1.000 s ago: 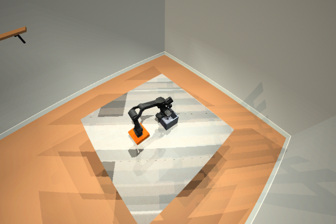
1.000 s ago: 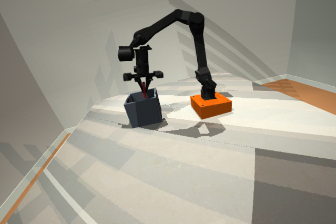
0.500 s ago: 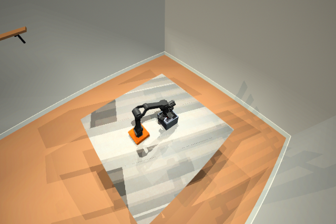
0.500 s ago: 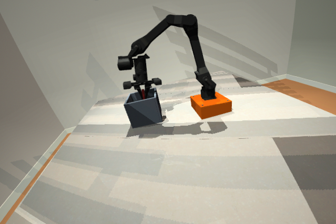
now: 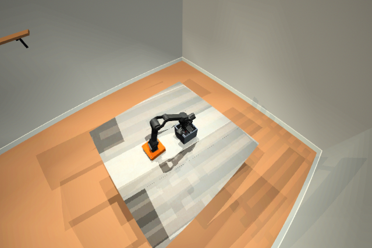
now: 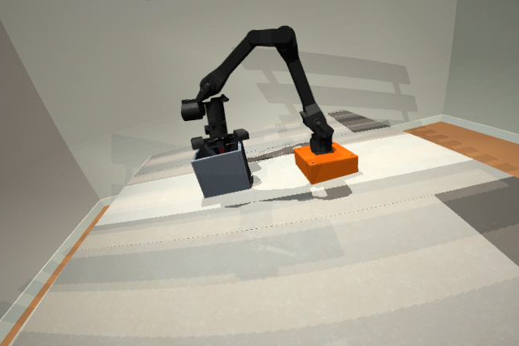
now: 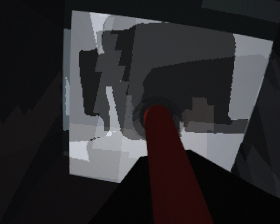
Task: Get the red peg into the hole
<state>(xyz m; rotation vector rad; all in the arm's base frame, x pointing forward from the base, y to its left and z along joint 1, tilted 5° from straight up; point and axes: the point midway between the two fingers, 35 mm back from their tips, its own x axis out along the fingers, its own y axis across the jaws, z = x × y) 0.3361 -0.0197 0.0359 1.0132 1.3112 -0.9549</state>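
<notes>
Right now my gripper tip is 1 cm to the left of the red peg and 1 cm below it. The rest, counted from my gripper tip: plate 4 cm below, 1 cm to the right, 1 cm ahead.
</notes>
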